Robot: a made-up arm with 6 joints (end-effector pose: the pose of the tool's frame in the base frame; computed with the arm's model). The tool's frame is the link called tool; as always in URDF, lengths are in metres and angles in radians.
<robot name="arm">
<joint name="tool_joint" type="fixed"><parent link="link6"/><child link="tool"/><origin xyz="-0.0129 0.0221 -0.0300" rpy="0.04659 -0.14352 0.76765"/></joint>
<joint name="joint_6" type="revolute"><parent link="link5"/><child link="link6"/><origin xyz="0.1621 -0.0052 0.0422"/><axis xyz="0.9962 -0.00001 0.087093"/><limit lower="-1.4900" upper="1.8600"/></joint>
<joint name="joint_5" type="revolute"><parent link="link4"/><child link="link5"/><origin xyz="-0.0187 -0.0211 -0.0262"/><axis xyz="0.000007 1 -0.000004"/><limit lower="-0.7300" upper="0.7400"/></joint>
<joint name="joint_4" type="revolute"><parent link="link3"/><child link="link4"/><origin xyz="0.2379 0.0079 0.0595"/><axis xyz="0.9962 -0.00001 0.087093"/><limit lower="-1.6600" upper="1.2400"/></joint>
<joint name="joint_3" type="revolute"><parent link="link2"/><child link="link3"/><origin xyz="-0.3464 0.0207 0.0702"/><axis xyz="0.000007 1 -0.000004"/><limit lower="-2.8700" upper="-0.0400"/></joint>
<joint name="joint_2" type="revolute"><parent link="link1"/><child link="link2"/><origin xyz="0.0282 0.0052 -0.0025"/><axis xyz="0.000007 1 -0.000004"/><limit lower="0.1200" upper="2.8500"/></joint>
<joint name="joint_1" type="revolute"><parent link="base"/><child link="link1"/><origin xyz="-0.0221 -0.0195 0.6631"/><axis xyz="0 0 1"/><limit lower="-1.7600" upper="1.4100"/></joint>
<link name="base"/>
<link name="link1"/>
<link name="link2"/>
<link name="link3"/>
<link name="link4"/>
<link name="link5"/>
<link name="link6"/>
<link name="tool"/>
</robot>
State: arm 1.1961 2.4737 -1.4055 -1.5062 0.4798 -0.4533
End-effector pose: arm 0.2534 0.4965 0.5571 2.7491 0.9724 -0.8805
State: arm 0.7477 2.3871 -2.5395 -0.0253 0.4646 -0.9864
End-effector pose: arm 0.4844 0.4410 0.8742 -0.5516 0.7578 1.3744
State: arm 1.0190 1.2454 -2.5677 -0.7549 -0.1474 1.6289
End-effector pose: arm -0.0958 -0.0096 1.3801 -1.3859 -0.7902 -2.8108
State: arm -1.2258 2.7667 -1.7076 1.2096 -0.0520 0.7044
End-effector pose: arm 0.2208 -0.5959 0.4440 1.8222 0.2185 -1.5832
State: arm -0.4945 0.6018 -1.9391 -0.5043 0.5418 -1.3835
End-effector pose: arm -0.1746 -0.0044 1.2571 -1.4282 -0.1412 -0.7728
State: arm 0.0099 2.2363 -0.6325 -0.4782 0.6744 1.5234
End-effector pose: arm 0.2612 -0.0166 0.5199 1.1564 1.4159 -0.0014
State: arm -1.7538 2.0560 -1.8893 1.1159 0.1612 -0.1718
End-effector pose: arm -0.0592 -0.6427 0.9119 1.0243 -0.5182 -1.2206
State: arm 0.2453 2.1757 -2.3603 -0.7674 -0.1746 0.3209
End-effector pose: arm 0.5742 0.1739 1.0451 -0.5117 -0.0451 1.0775
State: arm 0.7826 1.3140 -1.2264 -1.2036 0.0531 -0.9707
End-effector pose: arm 0.2576 0.2360 1.0729 -2.1914 0.6756 0.3047
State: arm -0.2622 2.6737 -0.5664 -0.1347 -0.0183 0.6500
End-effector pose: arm 0.2194 -0.0409 0.4056 2.2369 0.9709 1.1839
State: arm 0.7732 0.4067 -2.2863 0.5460 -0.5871 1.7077
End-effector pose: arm -0.3661 -0.3838 1.1050 -1.1452 0.0689 -1.6646
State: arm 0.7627 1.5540 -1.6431 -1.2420 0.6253 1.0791
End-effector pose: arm 0.3324 0.2594 1.0739 0.0490 0.0359 0.9398
